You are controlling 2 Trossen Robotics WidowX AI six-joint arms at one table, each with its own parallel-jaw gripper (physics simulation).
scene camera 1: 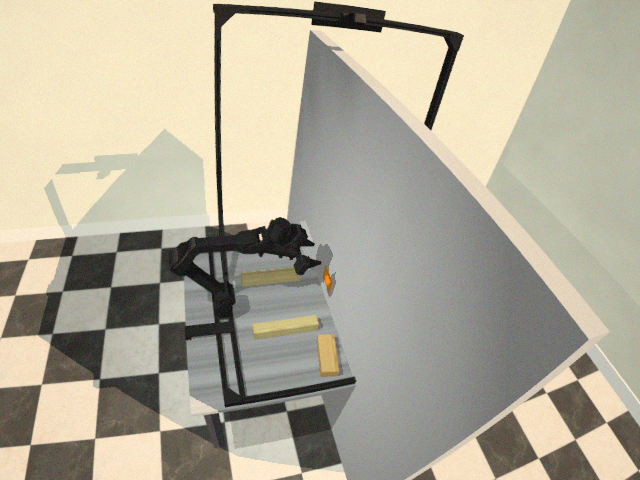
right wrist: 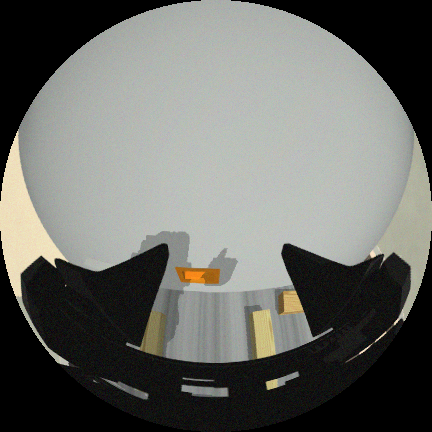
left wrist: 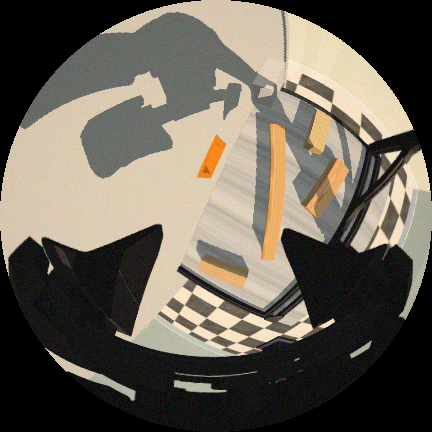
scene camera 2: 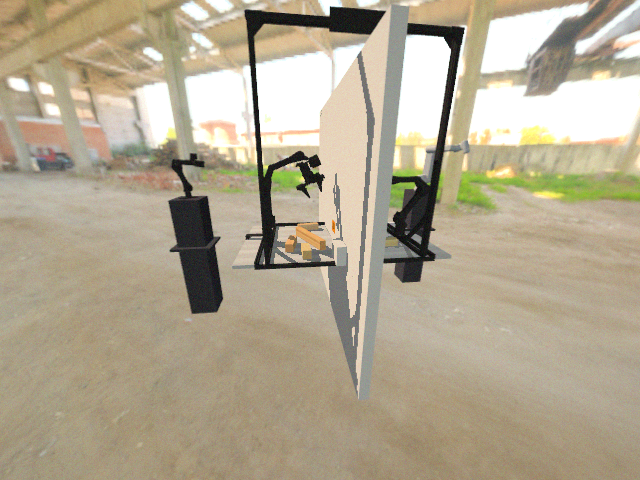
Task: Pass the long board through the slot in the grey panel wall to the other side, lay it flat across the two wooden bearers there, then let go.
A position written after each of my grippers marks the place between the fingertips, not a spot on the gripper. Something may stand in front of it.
My left gripper (left wrist: 224,232) is open and holds nothing. My right gripper (scene camera 1: 317,253) is open, with nothing in its grasp. Also in view: a grey panel wall (scene camera 1: 450,316).
My right gripper shows as well in the right wrist view (right wrist: 227,250). The grey panel wall shows as well in the left wrist view (left wrist: 118,149).
